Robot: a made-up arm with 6 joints. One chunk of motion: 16 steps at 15 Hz.
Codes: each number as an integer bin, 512 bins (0 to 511) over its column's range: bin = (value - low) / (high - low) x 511, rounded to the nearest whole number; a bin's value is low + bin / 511 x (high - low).
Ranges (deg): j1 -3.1..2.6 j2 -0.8..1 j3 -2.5..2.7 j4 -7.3..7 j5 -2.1..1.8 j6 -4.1..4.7
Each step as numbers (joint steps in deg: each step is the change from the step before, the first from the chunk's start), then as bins.
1 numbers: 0.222 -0.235 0.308 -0.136 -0.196 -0.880
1 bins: 298 160 276 256 249 187
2 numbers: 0.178 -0.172 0.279 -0.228 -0.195 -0.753
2 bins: 294 178 273 253 250 194
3 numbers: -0.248 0.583 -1.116 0.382 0.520 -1.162
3 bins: 256 393 136 275 343 171
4 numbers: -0.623 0.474 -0.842 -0.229 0.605 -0.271
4 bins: 222 362 163 253 354 222
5 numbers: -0.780 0.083 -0.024 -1.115 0.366 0.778
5 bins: 208 251 243 221 323 283
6 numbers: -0.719 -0.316 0.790 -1.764 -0.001 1.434
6 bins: 213 137 323 198 275 321
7 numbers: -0.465 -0.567 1.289 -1.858 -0.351 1.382
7 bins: 236 66 372 194 229 318
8 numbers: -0.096 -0.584 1.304 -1.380 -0.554 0.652
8 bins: 269 61 374 212 203 276
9 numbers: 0.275 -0.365 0.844 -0.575 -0.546 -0.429
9 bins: 303 123 329 240 204 213
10 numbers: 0.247 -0.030 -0.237 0.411 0.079 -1.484
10 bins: 300 219 222 276 286 152
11 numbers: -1.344 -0.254 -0.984 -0.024 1.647 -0.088
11 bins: 157 155 149 260 491 233
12 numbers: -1.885 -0.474 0.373 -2.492 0.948 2.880
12 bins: 109 93 282 172 399 405
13 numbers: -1.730 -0.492 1.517 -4.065 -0.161 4.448
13 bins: 123 87 395 116 254 496
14 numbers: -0.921 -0.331 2.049 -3.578 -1.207 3.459
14 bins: 195 133 447 133 117 439
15 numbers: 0.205 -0.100 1.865 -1.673 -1.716 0.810
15 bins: 296 199 429 201 50 285
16 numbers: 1.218 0.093 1.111 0.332 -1.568 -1.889
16 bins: 387 254 355 273 70 128
